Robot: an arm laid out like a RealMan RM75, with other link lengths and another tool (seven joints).
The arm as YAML. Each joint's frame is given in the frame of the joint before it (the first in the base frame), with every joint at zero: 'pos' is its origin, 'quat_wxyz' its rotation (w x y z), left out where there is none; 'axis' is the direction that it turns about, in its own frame. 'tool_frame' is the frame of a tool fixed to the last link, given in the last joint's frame.
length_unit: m
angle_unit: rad
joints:
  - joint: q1
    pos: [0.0, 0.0, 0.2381]
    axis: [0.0, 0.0, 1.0]
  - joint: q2
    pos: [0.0, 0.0, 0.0]
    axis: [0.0, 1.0, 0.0]
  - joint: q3
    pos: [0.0, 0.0, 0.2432]
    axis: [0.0, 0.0, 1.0]
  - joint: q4
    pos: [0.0, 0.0, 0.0]
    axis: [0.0, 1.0, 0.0]
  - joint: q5
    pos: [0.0, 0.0, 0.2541]
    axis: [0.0, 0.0, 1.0]
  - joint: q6
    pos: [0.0, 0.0, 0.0]
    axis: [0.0, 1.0, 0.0]
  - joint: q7
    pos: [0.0, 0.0, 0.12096]
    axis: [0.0, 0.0, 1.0]
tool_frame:
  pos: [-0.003, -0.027, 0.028]
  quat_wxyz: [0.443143, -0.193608, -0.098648, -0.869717]
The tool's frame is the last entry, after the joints.
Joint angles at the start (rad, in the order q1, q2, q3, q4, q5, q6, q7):
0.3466 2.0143 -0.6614 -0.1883 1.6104 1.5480 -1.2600
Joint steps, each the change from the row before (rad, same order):
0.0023 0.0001 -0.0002 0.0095 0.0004 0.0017 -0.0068
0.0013 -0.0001 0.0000 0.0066 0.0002 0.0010 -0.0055
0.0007 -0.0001 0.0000 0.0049 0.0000 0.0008 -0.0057
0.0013 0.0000 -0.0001 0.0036 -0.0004 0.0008 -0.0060
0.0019 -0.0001 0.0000 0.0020 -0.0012 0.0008 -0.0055
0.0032 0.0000 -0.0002 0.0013 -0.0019 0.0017 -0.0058
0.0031 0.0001 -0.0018 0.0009 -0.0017 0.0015 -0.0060
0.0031 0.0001 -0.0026 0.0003 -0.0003 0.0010 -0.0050
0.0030 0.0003 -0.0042 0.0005 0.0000 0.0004 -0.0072
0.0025 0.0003 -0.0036 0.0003 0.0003 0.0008 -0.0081
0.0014 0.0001 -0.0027 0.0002 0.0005 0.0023 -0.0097
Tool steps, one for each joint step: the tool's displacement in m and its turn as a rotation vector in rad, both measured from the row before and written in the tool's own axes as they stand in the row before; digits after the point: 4 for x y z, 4 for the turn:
-0.0006 0.0017 0.0013 0.0010 -0.0033 0.0012
-0.0004 0.0012 0.0007 0.0004 -0.0017 0.0002
-0.0003 0.0009 0.0004 -0.0005 -0.0011 -0.0012
-0.0002 0.0005 0.0006 -0.0016 -0.0019 -0.0027
0.0000 0.0000 0.0008 -0.0028 -0.0027 -0.0038
0.0001 -0.0004 0.0014 -0.0040 -0.0050 -0.0050
0.0001 -0.0002 0.0015 -0.0053 -0.0055 -0.0050
0.0002 -0.0005 0.0014 -0.0046 -0.0050 -0.0048
0.0002 -0.0002 0.0015 -0.0065 -0.0052 -0.0059
0.0002 -0.0003 0.0013 -0.0060 -0.0047 -0.0071
-0.0001 -0.0003 0.0009 -0.0052 -0.0046 -0.0088

